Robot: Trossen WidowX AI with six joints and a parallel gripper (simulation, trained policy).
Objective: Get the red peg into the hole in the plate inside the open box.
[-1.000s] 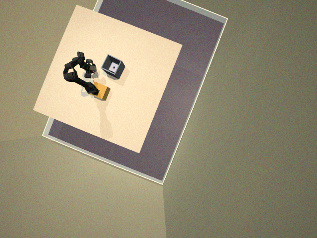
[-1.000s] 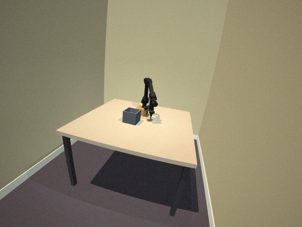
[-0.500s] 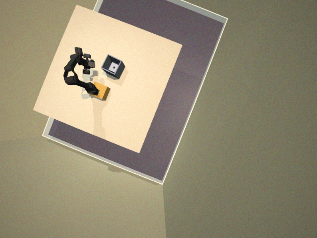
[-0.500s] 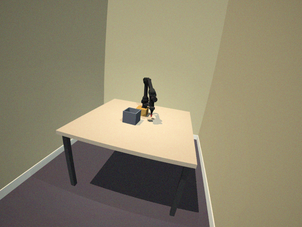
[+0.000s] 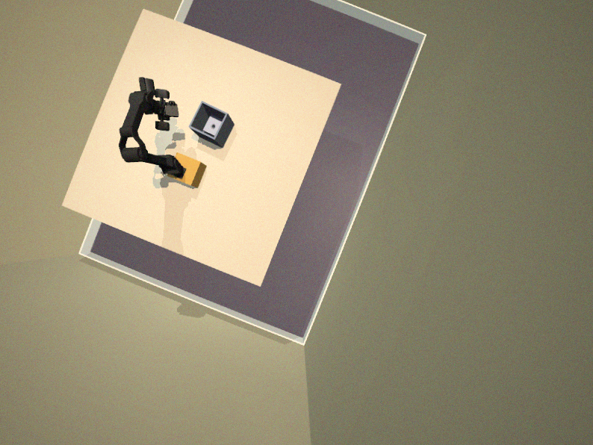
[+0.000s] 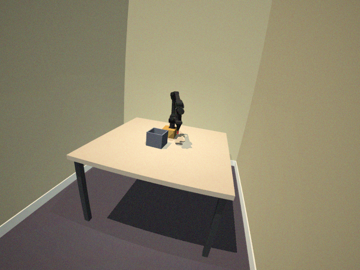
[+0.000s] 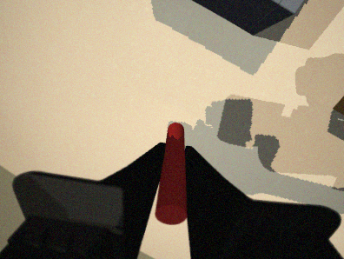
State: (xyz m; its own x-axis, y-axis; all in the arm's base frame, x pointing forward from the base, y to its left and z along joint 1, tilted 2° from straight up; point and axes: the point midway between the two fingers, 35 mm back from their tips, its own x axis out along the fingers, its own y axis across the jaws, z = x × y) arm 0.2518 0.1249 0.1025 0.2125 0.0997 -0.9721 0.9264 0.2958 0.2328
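Now: gripper tip 6 cm short of the grey plate, 18 cm to the left of it and 12 cm above it. Also, from my gripper tip: red peg: 1 cm above.
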